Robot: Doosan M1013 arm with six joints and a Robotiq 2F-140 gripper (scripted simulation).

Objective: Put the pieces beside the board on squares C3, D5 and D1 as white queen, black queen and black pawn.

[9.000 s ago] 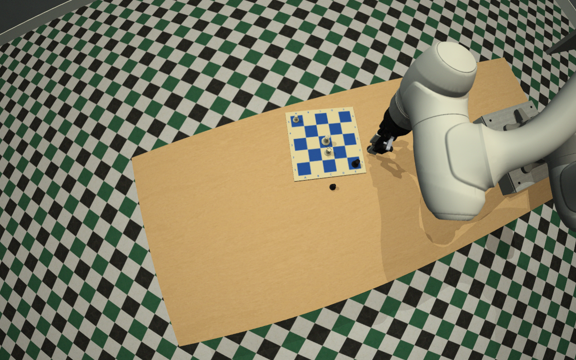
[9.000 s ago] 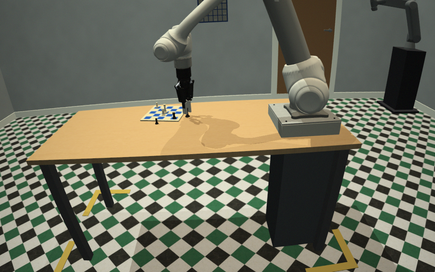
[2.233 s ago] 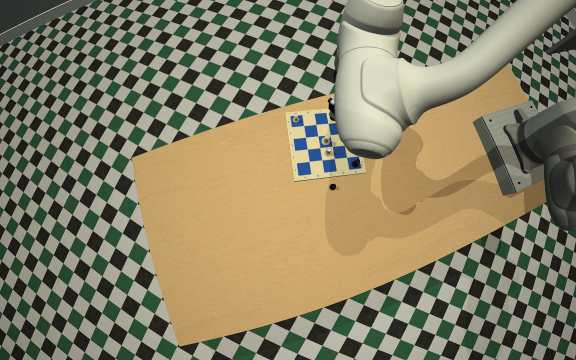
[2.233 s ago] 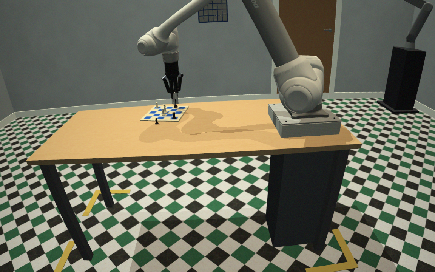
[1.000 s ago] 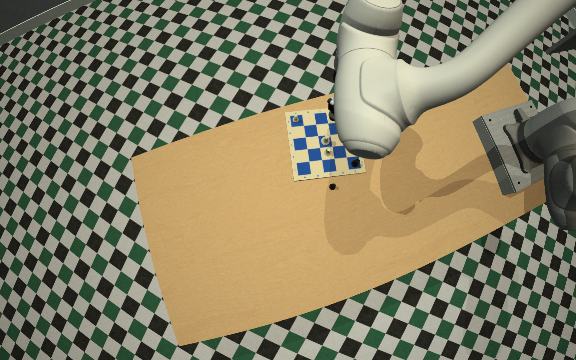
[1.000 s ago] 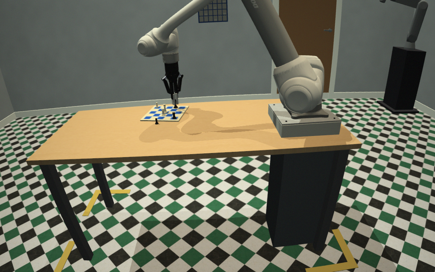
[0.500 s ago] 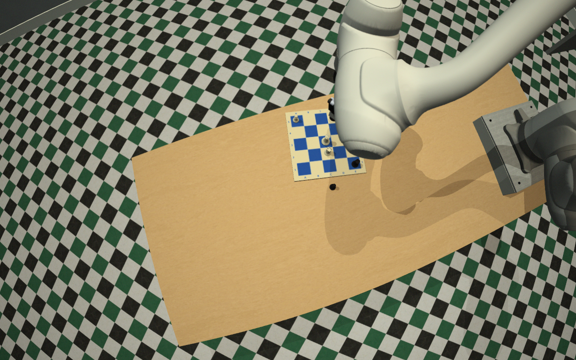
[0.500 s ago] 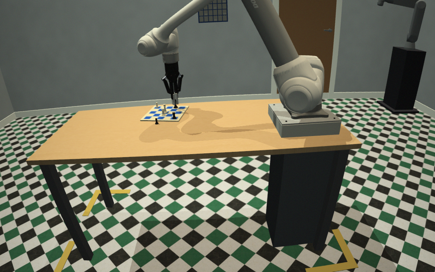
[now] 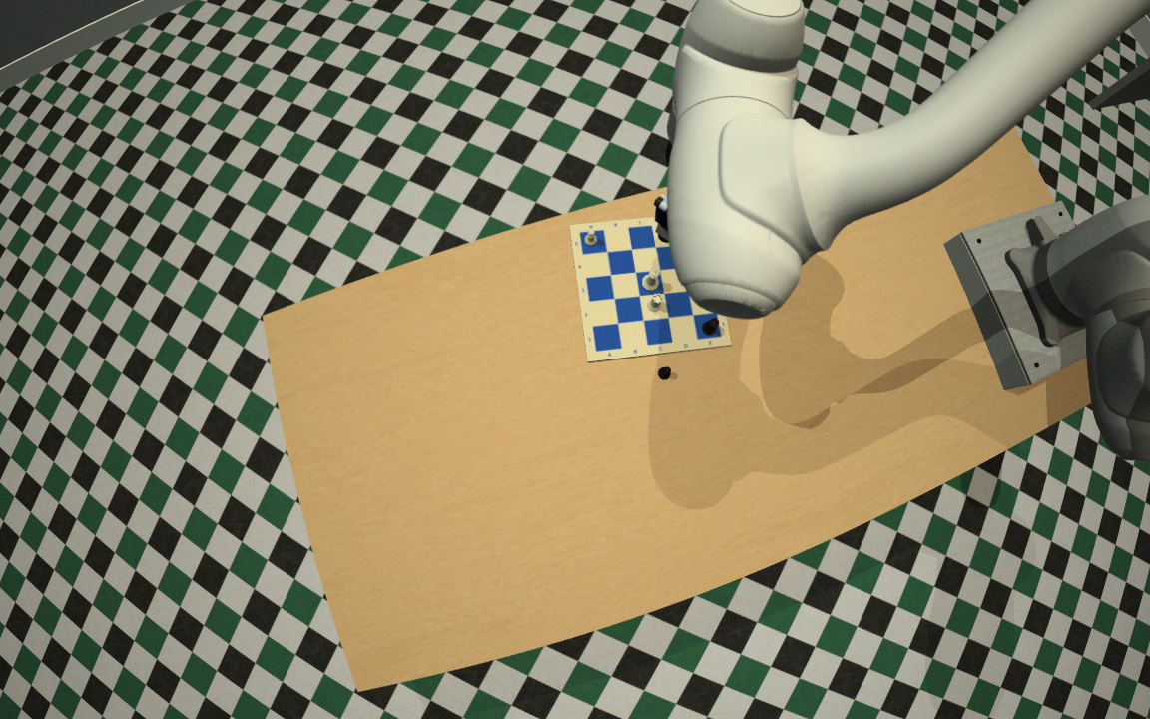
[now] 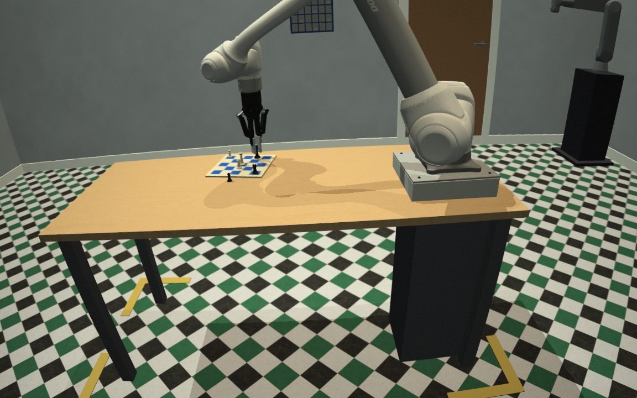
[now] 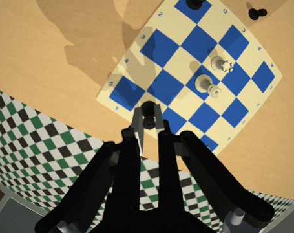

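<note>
Now: hand 30 mm above the black queen. Also, from my hand: white queen 70 mm to the left, 50 mm ahead, 30 mm below; cream board 70 mm to the left, 60 mm below, 50 mm ahead; black pawn 210 mm to the left, 70 mm ahead, 50 mm below.
</note>
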